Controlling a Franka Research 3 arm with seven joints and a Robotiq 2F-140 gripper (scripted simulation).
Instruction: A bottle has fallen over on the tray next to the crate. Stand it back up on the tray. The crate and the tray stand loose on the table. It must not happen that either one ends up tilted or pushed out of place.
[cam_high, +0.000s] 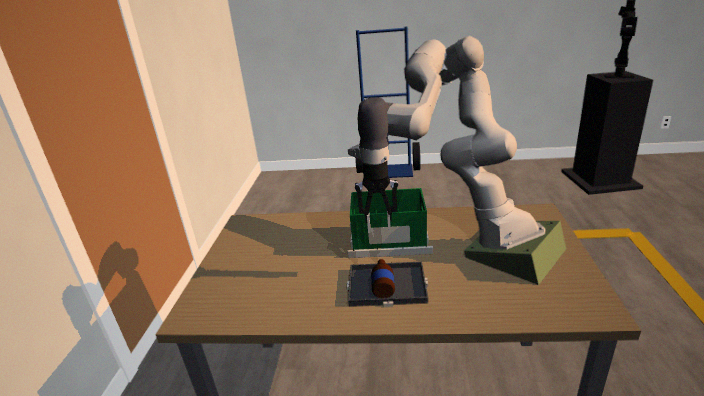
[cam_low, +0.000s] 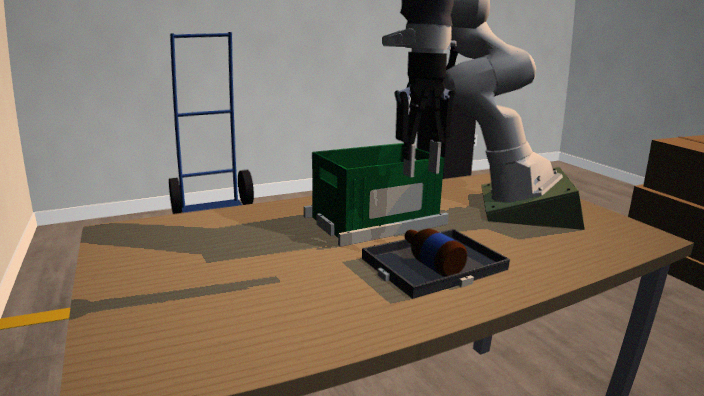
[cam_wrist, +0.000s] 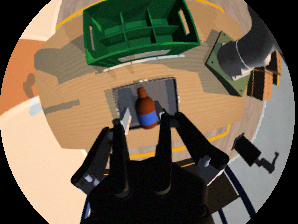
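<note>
My hand is 180 mm above the bottle and 50 mm to the right of it. The rest, counted from my hand: green crate: 220 mm to the right, 130 mm below, 50 mm behind; then tray: 210 mm below, 50 mm to the left, 10 mm behind.
</note>
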